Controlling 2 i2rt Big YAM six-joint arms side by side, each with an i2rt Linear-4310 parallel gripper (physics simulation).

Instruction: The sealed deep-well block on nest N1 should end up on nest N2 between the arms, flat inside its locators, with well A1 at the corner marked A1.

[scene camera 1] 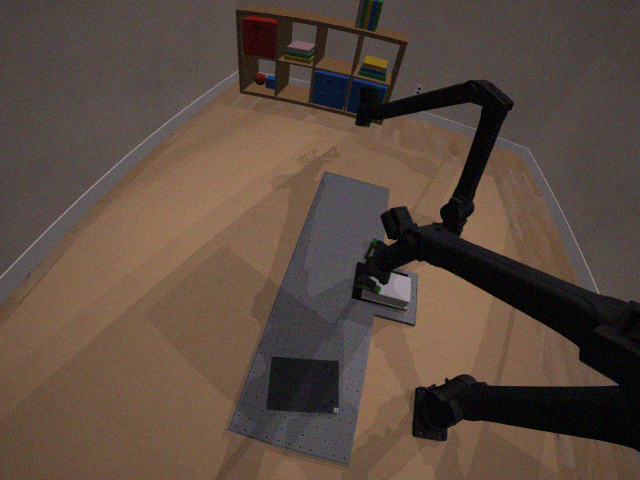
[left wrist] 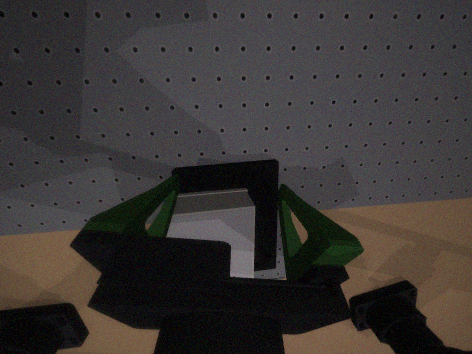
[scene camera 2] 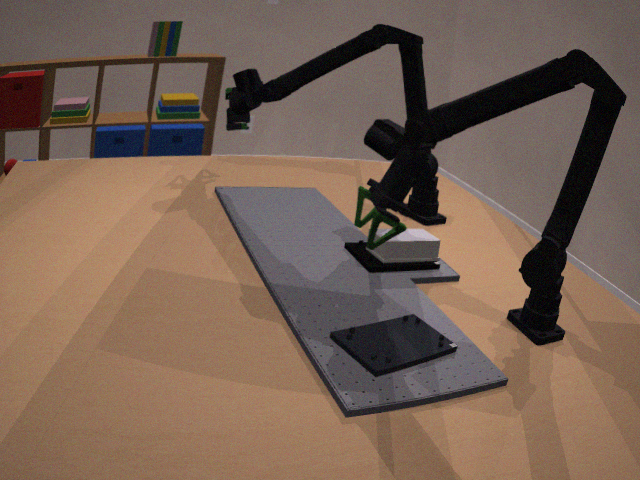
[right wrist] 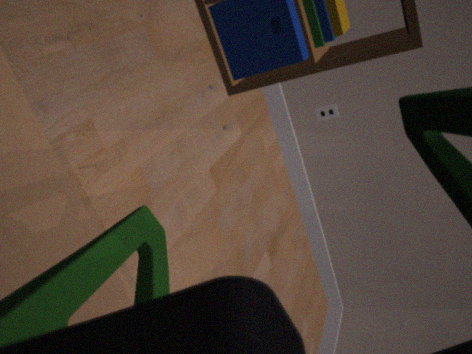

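Where they show: left gripper, fingertip midpoint: (scene camera 1: 360,272) (left wrist: 230,183) (scene camera 2: 363,237); right gripper, fingertip midpoint: (scene camera 2: 227,112) (right wrist: 272,169); left arm's base, origin of the base link: (scene camera 1: 429,413) (left wrist: 43,324) (scene camera 2: 535,328); right arm's base, origin of the base link: (left wrist: 378,302) (scene camera 2: 421,216).
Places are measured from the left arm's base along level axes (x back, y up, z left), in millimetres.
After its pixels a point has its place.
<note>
The white sealed block (scene camera 1: 397,289) @(x -143, y 75, z -287 mm) (scene camera 2: 410,249) @(x -177, y 60, z -257 mm) (left wrist: 205,225) @(x -216, y 73, z -295 mm) rests on the black nest between the arms, N2 (scene camera 1: 356,293) @(x -246, y 25, z -271 mm) (scene camera 2: 358,253) @(x -252, y 25, z -323 mm) (left wrist: 266,230) @(x -164, y 25, z -366 mm). It looks off-centre, with nest showing along its far and right sides in the left wrist view. Seating in the locators and well A1 cannot be made out. The other nest, N1 (scene camera 1: 303,384) @(x -327, y 25, z 2 mm) (scene camera 2: 392,342) @(x -336, y 25, z 6 mm), is empty and has a white corner mark (scene camera 1: 336,409) @(x -240, y 25, z 38 mm) (scene camera 2: 452,345) @(x -243, y 25, z 39 mm). My left gripper (scene camera 1: 363,271) @(x -250, y 59, z -321 mm) (scene camera 2: 364,236) @(x -250, y 59, z -321 mm) (left wrist: 230,183) @(x -250, y 59, z -321 mm) is open above N2's far end, around the block without gripping. My right gripper (scene camera 2: 229,110) @(x -368, y 153, z -1135 mm) (right wrist: 272,169) @(x -368, y 153, z -1135 mm) is open and empty, high up.
Both nests stand on the grey perforated plate (scene camera 1: 330,206) @(x -388, y 13, z -590 mm) (scene camera 2: 273,206) @(x -336, y 13, z -625 mm) (left wrist: 300,115) @(x -306, y 13, z -405 mm), on the wooden table. The left arm reaches over N2. The right arm's base stands behind the block in scene camera 2. A shelf unit (scene camera 1: 320,20) (scene camera 2: 217,77) is in the background.
</note>
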